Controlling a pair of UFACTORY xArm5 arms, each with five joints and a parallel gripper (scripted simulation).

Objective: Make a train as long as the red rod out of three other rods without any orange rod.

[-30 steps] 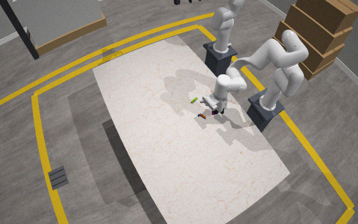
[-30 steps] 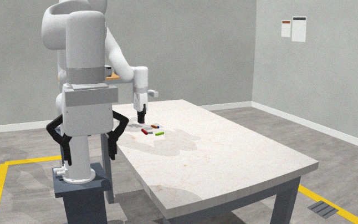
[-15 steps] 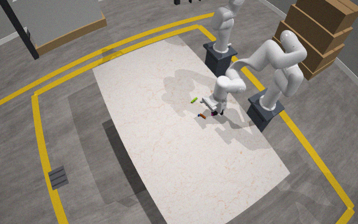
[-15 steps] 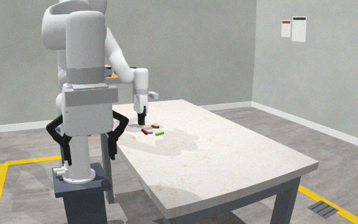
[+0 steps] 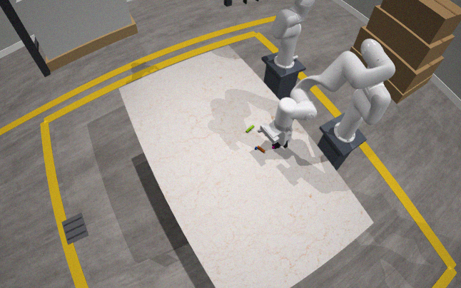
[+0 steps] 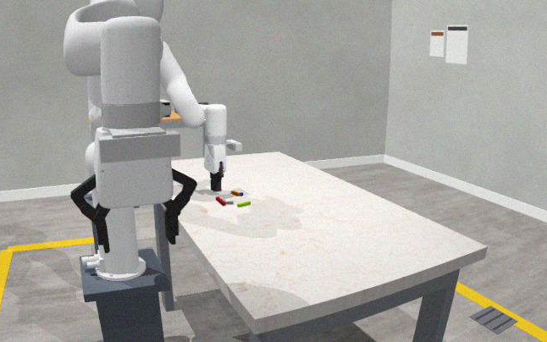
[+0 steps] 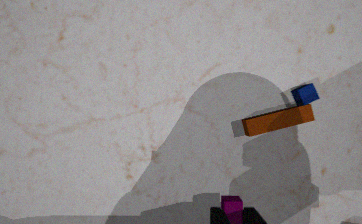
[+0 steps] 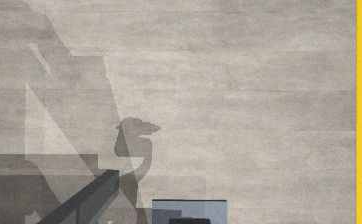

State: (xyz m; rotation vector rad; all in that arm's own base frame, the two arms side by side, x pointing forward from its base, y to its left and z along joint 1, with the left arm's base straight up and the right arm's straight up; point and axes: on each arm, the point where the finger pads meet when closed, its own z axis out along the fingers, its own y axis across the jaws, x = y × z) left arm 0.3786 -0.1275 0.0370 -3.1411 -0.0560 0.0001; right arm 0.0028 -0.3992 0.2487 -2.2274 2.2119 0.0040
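Observation:
My left gripper is now 70 mm short of the orange rod, 20 mm to the left of it and 30 mm above it. Also, from my left hand: red rod (10 mm behind, 90 mm to the right, 30 mm below); then blue rod (80 mm ahead, 40 mm to the right, 30 mm below); then magenta rod (10 mm ahead, 20 mm below).

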